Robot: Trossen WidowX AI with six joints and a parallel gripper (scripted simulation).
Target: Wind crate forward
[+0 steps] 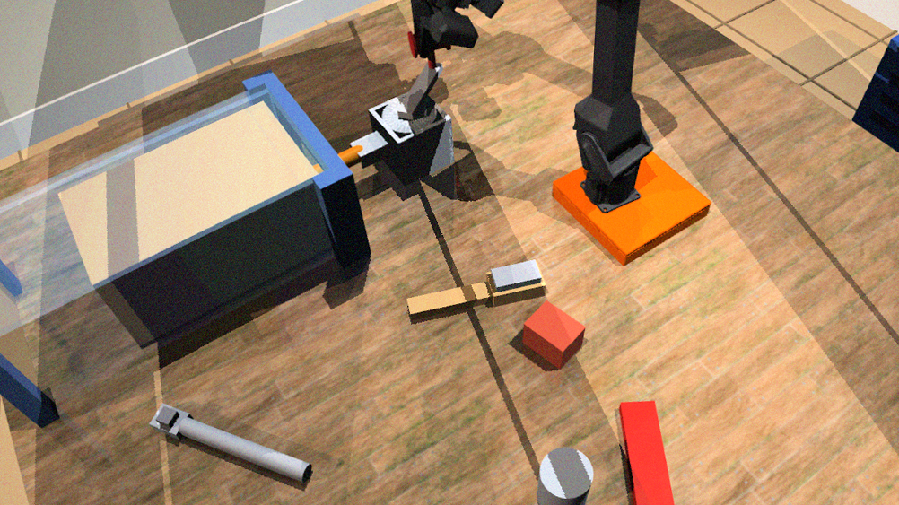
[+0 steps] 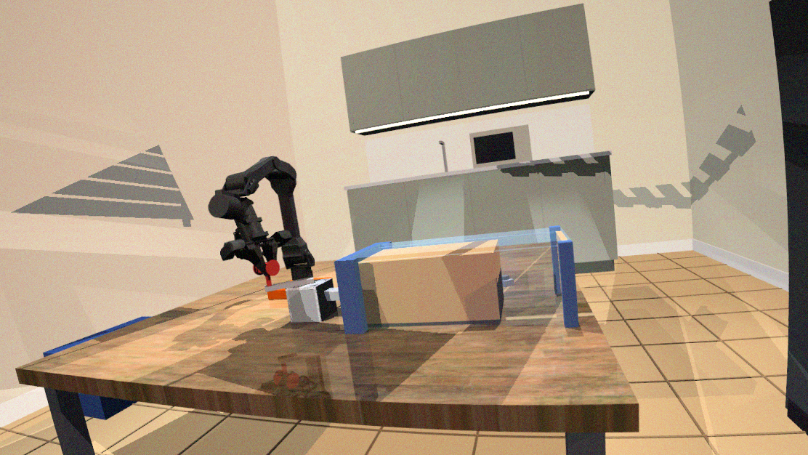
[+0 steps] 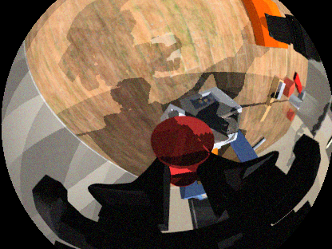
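Right now the winch handle is 30 mm to the left of my gripper tip, 30 mm below it and 10 mm ahead of it. The rest, counted from my gripper tip: red knob: 20 mm behind; then wooden brush: 360 mm to the left, 110 mm below, 90 mm ahead; then grey winch: 100 mm below, 60 mm to the left, 40 mm ahead.
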